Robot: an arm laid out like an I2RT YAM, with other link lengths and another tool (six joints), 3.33 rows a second.
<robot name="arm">
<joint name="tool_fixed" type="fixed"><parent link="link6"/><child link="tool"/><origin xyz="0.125 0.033 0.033" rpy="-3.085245 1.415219 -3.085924"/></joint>
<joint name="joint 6" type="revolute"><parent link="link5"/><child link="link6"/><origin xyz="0.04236 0 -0.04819" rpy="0 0 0"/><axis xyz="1 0 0"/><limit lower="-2.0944" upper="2.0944"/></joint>
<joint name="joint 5" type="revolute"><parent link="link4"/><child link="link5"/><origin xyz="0.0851 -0.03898 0.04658" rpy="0 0 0"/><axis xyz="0 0 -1"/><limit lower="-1.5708" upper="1.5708"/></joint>
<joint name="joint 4" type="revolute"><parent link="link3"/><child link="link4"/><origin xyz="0.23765 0.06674 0.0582" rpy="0 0 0"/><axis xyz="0 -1 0"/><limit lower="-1.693" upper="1.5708"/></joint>
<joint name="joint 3" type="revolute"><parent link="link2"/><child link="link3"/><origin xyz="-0.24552 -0.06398 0" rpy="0 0 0"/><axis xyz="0 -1 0"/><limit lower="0" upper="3.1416"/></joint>
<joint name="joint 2" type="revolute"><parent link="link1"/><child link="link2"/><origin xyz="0.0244 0.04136 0.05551" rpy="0 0 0"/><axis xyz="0 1 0"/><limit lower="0" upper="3.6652"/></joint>
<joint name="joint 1" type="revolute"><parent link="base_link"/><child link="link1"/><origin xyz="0 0 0.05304" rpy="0 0 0"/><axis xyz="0 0 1"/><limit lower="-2.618" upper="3.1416"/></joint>
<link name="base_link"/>
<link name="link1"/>
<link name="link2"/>
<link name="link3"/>
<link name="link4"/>
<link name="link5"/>
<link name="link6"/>
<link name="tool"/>
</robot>
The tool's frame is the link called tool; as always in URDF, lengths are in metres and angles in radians.
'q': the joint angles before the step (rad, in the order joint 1, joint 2, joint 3, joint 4, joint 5, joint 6). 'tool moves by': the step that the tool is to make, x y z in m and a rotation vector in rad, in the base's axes. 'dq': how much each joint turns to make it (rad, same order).
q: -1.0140 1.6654 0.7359 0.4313 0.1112 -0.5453
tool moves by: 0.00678 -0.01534 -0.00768 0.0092 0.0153 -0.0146
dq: 0.0016 0.0787 0.0720 -0.0094 0.0181 0.0008
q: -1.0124 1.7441 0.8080 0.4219 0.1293 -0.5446
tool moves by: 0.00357 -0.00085 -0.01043 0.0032 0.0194 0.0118
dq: 0.0057 0.0379 0.0082 0.0187 0.0020 -0.0160
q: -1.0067 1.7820 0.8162 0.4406 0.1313 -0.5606
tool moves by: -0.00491 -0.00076 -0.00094 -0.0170 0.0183 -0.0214
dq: 0.0019 -0.0056 -0.0159 0.0162 0.0325 -0.0097
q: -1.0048 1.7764 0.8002 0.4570 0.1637 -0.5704
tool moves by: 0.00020 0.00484 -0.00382 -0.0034 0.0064 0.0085
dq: 0.0062 -0.0014 -0.0221 0.0214 0.0016 -0.0075
